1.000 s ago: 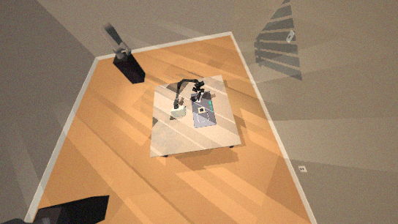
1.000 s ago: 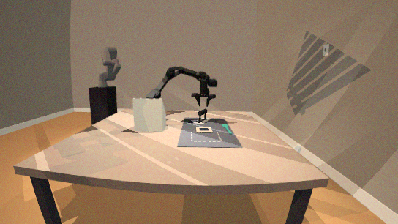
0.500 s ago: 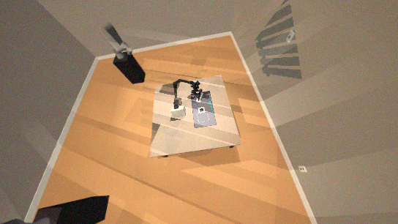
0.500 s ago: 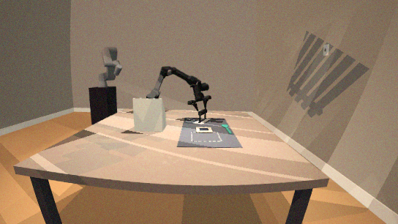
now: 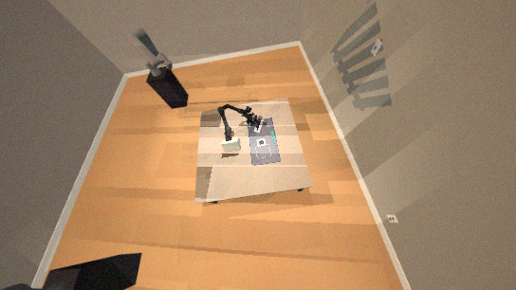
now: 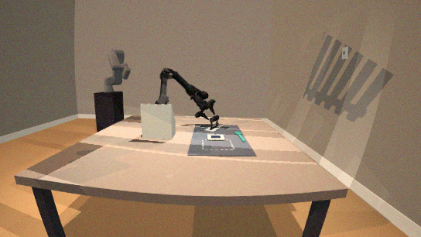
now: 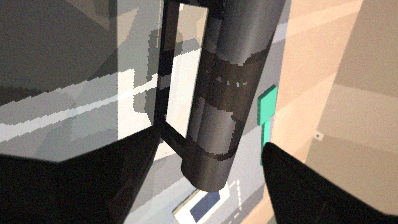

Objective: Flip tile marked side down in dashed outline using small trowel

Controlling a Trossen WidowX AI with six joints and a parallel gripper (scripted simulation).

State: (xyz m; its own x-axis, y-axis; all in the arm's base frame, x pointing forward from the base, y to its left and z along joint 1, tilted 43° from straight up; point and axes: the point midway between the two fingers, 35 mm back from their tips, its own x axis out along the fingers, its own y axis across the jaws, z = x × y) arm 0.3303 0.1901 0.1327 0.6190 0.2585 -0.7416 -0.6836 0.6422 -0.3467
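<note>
Right now the trowel is 10 mm ahead of my gripper tip, 10 mm to the right of it and 40 mm below it. Round my gripper tip: small pale tile 30 mm ahead, 250 mm to the right, 80 mm below; dark mat 50 mm ahead, 210 mm to the right, 100 mm below; small green t-shaped piece 190 mm ahead, 180 mm to the right, 80 mm below.
</note>
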